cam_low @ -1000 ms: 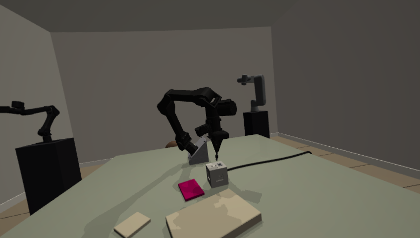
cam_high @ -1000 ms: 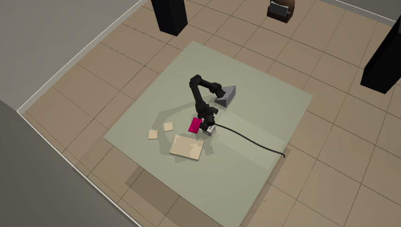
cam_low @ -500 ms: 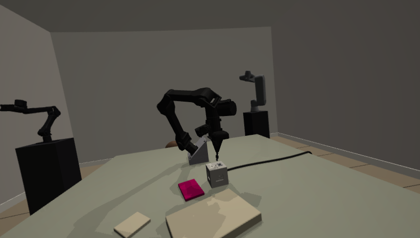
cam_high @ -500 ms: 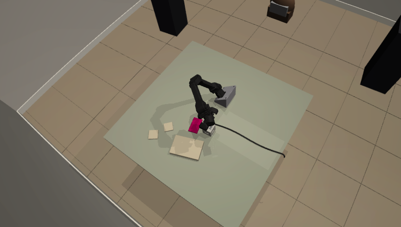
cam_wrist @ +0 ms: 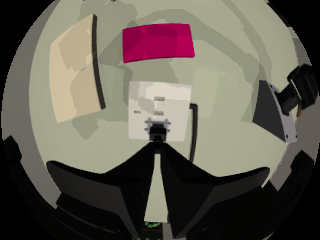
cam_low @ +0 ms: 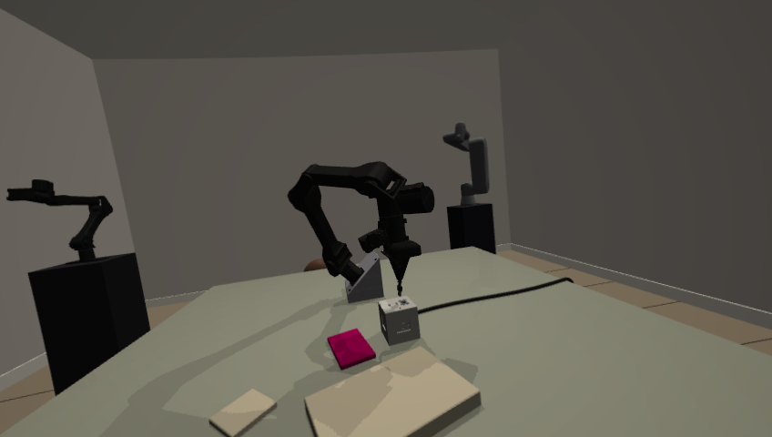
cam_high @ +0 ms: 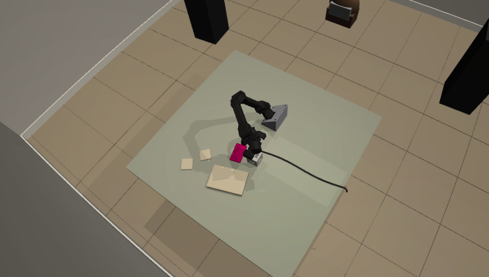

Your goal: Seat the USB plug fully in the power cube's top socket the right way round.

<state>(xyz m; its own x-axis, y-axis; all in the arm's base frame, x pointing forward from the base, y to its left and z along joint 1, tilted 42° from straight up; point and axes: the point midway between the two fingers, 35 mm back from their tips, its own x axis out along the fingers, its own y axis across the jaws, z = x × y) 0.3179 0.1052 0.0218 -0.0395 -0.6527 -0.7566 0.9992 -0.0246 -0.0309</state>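
Now: gripper tip 2 cm above the dark USB plug. The rest, counted from my gripper tip: tan tile (33 cm to the right, 13 cm below, 13 cm ahead); then magenta block (14 cm to the right, 13 cm below, 1 cm ahead); then tan board (21 cm ahead, 12 cm below, 10 cm to the right).
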